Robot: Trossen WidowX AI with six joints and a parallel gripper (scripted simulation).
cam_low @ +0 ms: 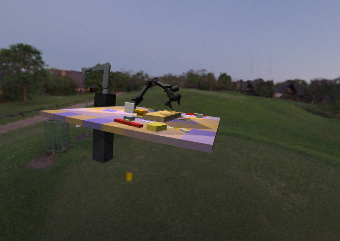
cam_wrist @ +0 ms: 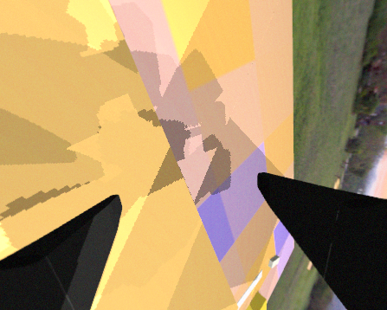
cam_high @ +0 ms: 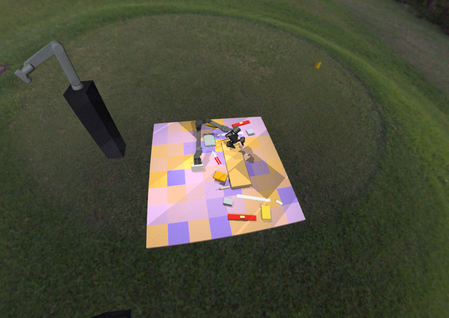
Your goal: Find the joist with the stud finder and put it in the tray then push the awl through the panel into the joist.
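Right now the yellow stud finder is 25 cm behind my gripper tip, 26 cm to the right of it and 8 cm below it. Also, from my gripper tip: grey block: 21 cm behind, 50 cm to the right, 8 cm below; then awl: 24 cm behind, 37 cm to the right, 9 cm below; then grey tray: 27 cm behind, 20 cm to the left, 8 cm below.
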